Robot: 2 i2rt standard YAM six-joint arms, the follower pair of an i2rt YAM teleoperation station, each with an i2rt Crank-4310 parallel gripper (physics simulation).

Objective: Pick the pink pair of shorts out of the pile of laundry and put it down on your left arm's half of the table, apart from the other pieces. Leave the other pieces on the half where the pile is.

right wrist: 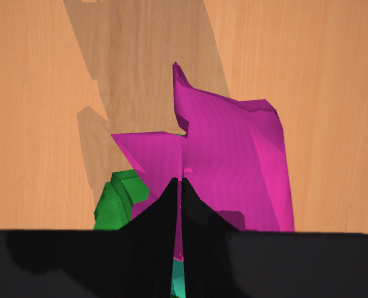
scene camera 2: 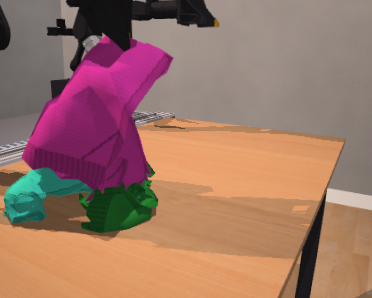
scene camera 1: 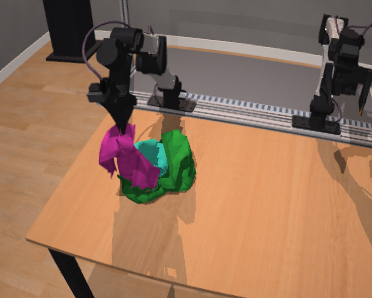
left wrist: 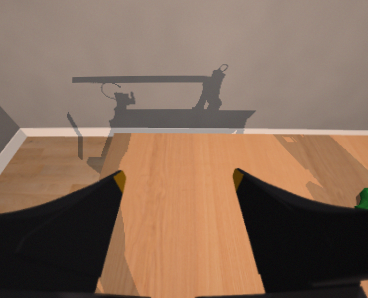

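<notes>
The pink shorts hang from my right gripper, which is shut on their upper part. Their lower edge hangs at the pile, in front of part of it; whether it touches the pile is hard to tell. Green cloth lies on the table, partly behind the shorts, and its edge shows at the right of the left wrist view. A teal piece lies against the green. My left gripper is open and empty, raised high, far from the pile.
The wooden table carries the pile toward the left in scene camera 1. A metal rail with both arm bases runs along its far edge. A dark stand is on the floor behind.
</notes>
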